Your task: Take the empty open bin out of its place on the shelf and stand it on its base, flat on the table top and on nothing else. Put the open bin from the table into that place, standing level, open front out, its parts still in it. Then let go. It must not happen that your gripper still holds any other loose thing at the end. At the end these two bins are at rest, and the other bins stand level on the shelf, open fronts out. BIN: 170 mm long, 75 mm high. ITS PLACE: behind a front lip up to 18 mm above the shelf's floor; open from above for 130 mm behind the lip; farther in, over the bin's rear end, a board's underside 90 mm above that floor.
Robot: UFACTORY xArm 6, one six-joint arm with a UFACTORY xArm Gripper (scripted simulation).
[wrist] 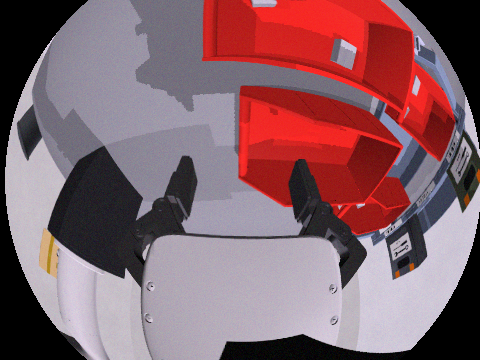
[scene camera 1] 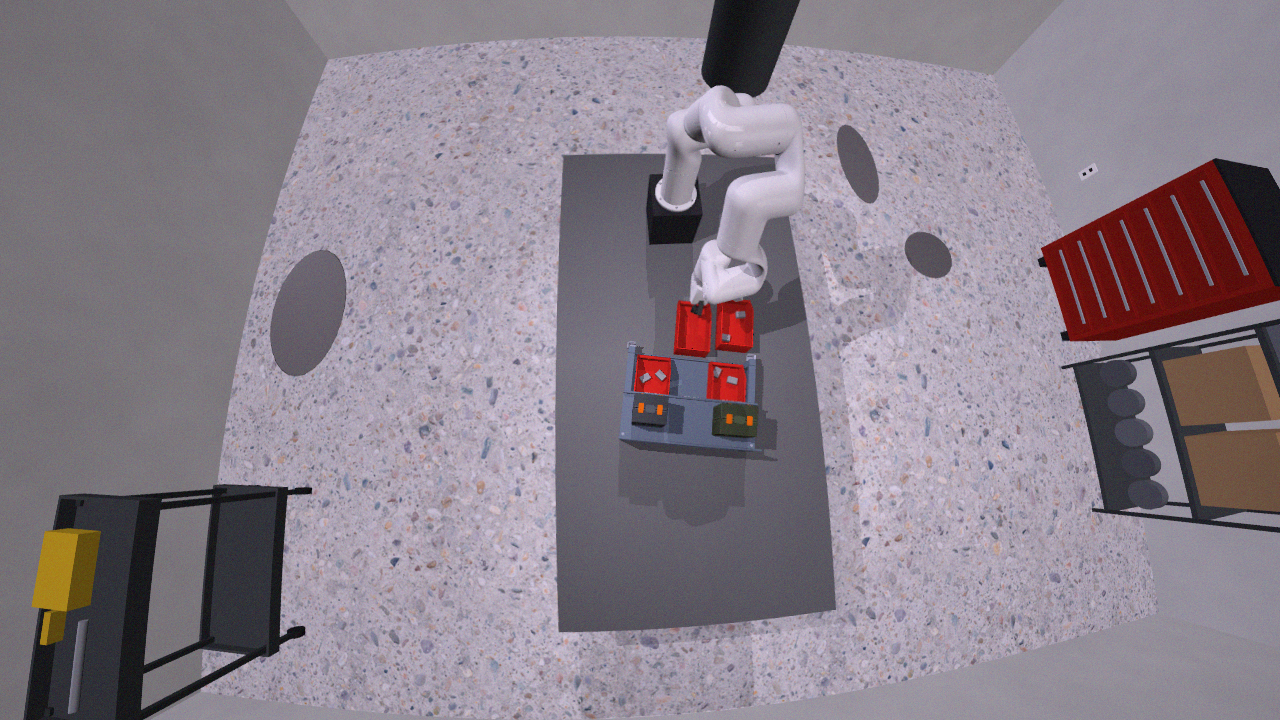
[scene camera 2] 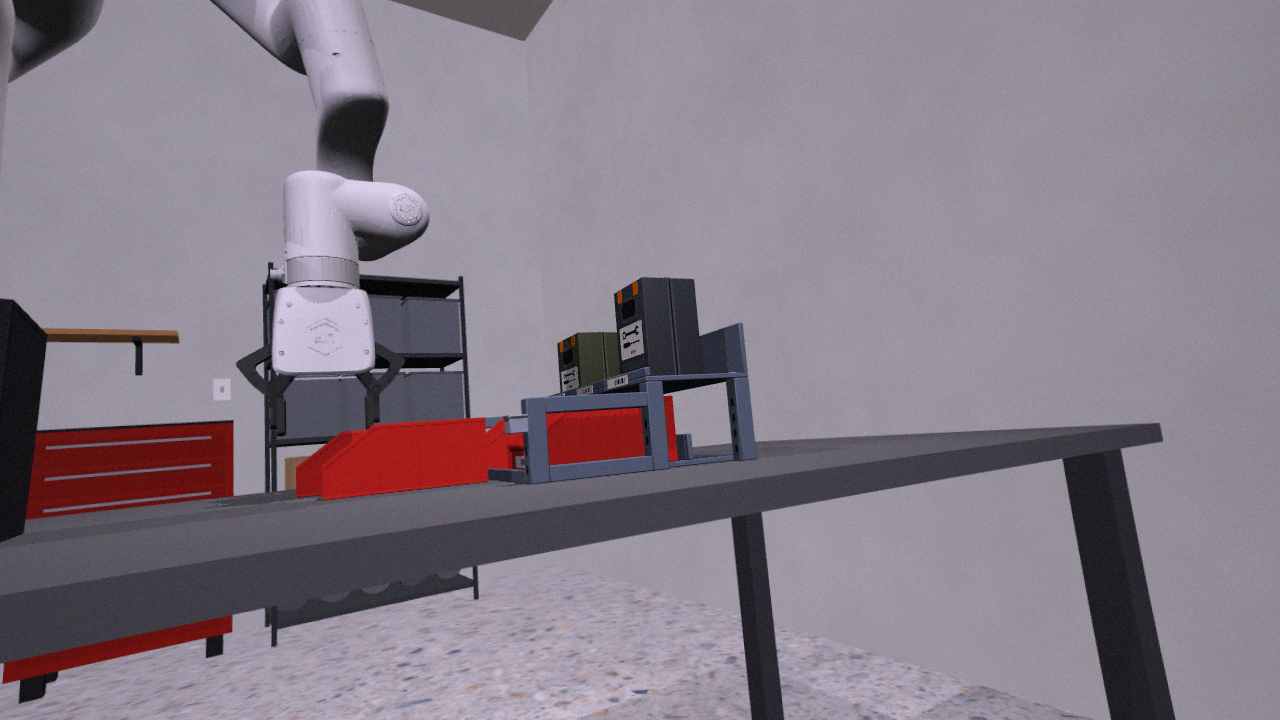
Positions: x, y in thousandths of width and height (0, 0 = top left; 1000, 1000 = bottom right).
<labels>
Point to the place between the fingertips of my gripper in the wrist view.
507, 471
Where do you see a dark grey box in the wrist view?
847, 685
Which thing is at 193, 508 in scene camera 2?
My gripper.
</labels>
